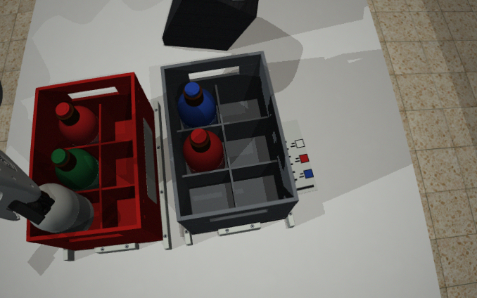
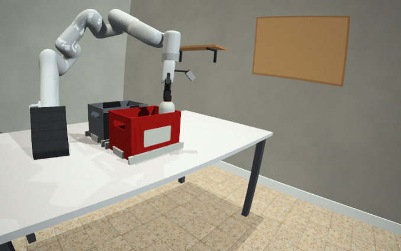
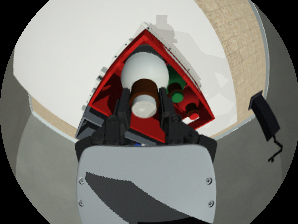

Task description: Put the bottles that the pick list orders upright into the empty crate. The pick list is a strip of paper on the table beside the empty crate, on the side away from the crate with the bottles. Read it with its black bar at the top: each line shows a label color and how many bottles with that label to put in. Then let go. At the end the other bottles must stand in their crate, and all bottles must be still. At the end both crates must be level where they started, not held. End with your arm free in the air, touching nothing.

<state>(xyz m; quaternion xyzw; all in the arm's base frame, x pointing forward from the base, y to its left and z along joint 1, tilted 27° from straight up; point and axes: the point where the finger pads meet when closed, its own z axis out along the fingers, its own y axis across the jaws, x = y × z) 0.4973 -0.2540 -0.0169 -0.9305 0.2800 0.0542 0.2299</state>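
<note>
My hand is 70 mm above the white-label bottle. Also, from my hand: red-label bottle 180 mm behind, 40 mm to the right, 160 mm below; then blue bottle 230 mm behind, 190 mm to the left, 160 mm below; then green bottle 90 mm behind, 20 mm to the right, 160 mm below.
</note>
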